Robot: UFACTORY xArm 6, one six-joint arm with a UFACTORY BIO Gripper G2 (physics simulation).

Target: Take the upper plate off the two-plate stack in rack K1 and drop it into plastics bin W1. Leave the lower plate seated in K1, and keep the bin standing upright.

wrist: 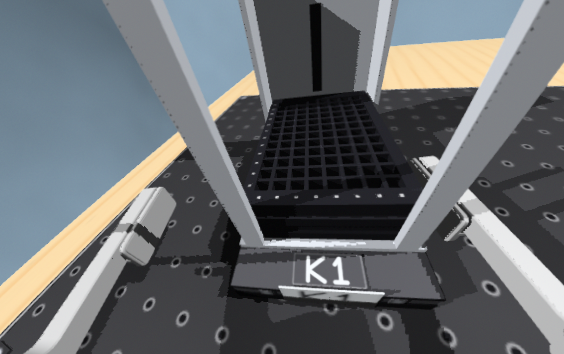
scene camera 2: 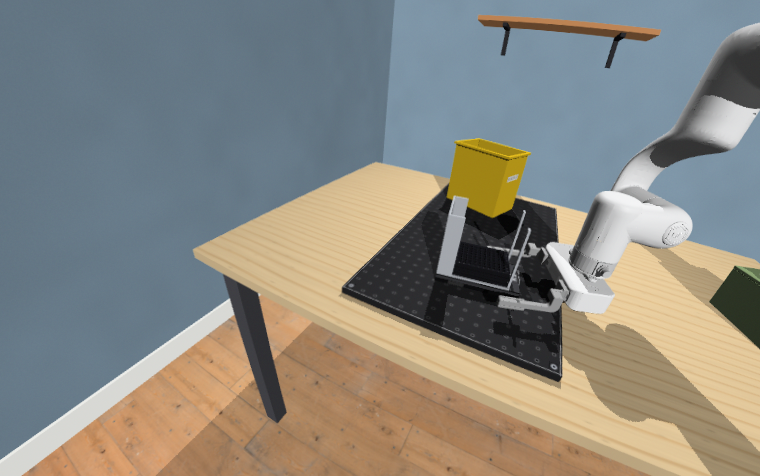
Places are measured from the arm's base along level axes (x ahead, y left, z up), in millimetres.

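Pixels of known places: end effector, tool point: (wrist: 283, 210) (scene camera 2: 502, 274).
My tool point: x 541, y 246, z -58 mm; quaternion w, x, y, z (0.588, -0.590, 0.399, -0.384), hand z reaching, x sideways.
Note:
For each thing: its top centre in the pictures, then the offset to it from my tool point. Level surfaces: height alone.
- Rack K1, middle of its top: (scene camera 2: 494, 213) dx +48, dy -10, dz +110 mm
- black gridded upper plate, middle of its top: (wrist: 320, 130) (scene camera 2: 477, 255) dx +58, dy -7, dz +16 mm
- lower plate, middle of its top: (wrist: 320, 146) (scene camera 2: 475, 260) dx +58, dy -7, dz +3 mm
- Yellow bin W1, middle of its top: (scene camera 2: 492, 146) dx +159, dy -391, dz +149 mm
- black perforated board, its level: dz -31 mm
- wooden table, its level: dz -44 mm
Rack K1 (scene camera 2: 450, 243) (wrist: 400, 272) stands upright on the black board, with a tall grey back panel and two slim front posts. A black gridded upper plate (scene camera 2: 485, 260) (wrist: 327, 145) lies flat in it. Dark edges of the lower plate (wrist: 335, 229) show beneath it, and the seam is hard to make out. My gripper (scene camera 2: 495, 274) (wrist: 295, 212) is open and empty, low at the rack's front. Its fingers are outside the posts, one on each side of the stack and apart from it; the right post partly hides the right finger in the wrist view. Yellow bin W1 (scene camera 2: 479, 178) stands upright beyond the rack.
The black perforated board (scene camera 2: 387, 280) (wrist: 200, 305) lies on the wooden table (scene camera 2: 297, 224). A dark green box (scene camera 2: 743, 305) stands at the right edge of the scene view. A wooden wall shelf (scene camera 2: 566, 25) hangs high behind the bin.

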